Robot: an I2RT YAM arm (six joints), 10 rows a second.
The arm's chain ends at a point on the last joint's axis. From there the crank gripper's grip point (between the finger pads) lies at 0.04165 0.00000 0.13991 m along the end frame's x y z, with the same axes.
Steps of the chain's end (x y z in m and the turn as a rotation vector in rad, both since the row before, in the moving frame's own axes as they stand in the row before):
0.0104, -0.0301, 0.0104, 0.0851, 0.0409, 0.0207
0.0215, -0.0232, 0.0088, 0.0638, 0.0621, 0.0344
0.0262, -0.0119, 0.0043, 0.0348, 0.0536, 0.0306
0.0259, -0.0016, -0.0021, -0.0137, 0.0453, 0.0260
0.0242, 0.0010, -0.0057, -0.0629, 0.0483, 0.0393
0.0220, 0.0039, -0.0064, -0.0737, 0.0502, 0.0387
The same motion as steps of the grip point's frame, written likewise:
0.0162, -0.0410, 0.0081, 0.0851, 0.0409, 0.0207
0.0302, -0.0305, 0.0057, 0.0638, 0.0621, 0.0344
0.0337, -0.0153, 0.0018, 0.0348, 0.0536, 0.0306
0.0322, 0.0015, -0.0041, -0.0137, 0.0453, 0.0260
0.0307, 0.0115, -0.0082, -0.0629, 0.0483, 0.0393
0.0287, 0.0159, -0.0091, -0.0737, 0.0502, 0.0387

